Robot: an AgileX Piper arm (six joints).
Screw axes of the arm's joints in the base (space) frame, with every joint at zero. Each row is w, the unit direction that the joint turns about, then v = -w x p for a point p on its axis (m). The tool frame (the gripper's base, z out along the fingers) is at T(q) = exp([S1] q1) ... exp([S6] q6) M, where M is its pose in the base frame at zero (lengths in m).
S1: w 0 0 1 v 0 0 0
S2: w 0 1 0 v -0.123 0 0
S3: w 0 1 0 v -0.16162 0 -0.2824
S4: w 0.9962 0 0.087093 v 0 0.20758 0
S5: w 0 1 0 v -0.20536 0 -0.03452
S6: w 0.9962 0 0.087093 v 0 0.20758 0
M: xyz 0.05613 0 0.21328 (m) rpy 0 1.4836 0 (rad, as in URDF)
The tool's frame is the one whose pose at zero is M.
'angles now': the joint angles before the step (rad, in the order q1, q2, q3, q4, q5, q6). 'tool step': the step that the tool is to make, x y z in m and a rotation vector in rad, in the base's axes. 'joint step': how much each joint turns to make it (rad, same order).
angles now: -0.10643 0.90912 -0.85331 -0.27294 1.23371 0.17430
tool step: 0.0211 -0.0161 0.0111 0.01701 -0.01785 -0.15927
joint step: -0.07777 0.10074 -0.09247 -0.01273 0.00006 0.09038
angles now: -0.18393 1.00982 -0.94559 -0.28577 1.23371 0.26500
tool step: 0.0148 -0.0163 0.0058 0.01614 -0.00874 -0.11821
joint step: -0.07266 0.07668 -0.06800 0.00002 -0.00019 0.05073
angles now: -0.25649 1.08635 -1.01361 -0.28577 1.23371 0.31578
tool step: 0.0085 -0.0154 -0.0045 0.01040 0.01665 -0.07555
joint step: -0.06506 0.05612 -0.02088 0.00001 -0.01270 0.01556
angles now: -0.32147 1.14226 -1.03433 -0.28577 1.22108 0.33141
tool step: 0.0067 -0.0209 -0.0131 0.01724 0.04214 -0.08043
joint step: -0.08413 0.06848 -0.00168 0.00002 -0.02149 0.00258
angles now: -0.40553 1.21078 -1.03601 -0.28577 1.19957 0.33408
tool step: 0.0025 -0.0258 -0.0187 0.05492 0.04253 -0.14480
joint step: -0.10689 0.08282 0.00019 0.01995 -0.01063 0.04092
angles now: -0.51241 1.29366 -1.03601 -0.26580 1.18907 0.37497
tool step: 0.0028 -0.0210 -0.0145 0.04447 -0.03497 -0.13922
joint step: -0.08488 0.06178 -0.00010 0.04109 -0.05570 0.06242
